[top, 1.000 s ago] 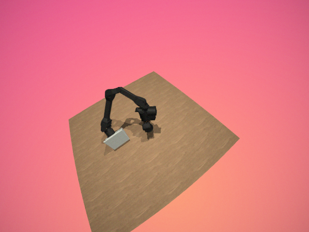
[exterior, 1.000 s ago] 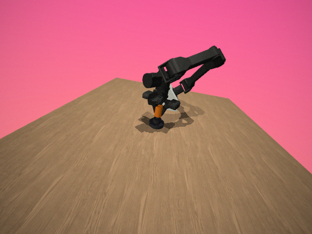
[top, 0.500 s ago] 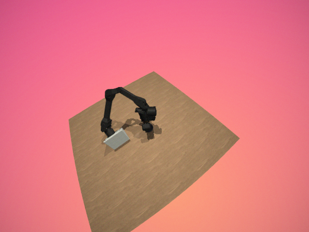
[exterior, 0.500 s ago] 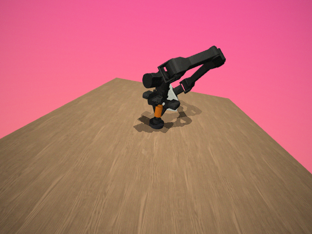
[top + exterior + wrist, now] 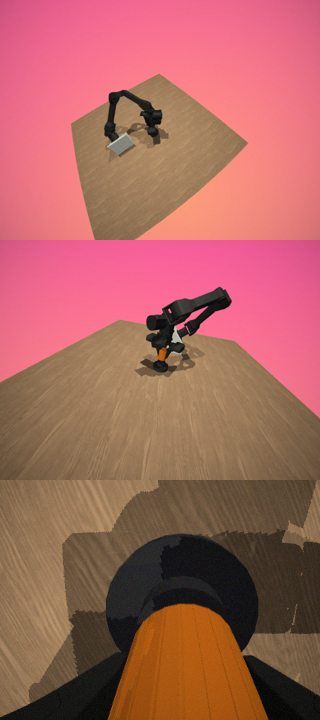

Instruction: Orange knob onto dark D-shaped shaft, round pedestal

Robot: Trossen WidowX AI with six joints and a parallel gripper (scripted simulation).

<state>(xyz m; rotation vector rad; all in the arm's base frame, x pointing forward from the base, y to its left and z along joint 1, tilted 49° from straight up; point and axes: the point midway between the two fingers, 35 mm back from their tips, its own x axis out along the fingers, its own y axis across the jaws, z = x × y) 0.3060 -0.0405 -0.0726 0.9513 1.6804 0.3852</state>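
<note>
Now: gripper tip 2 cm below the orange knob. The rest, counted from my gripper tip: dark round pedestal (4 cm below).
</note>
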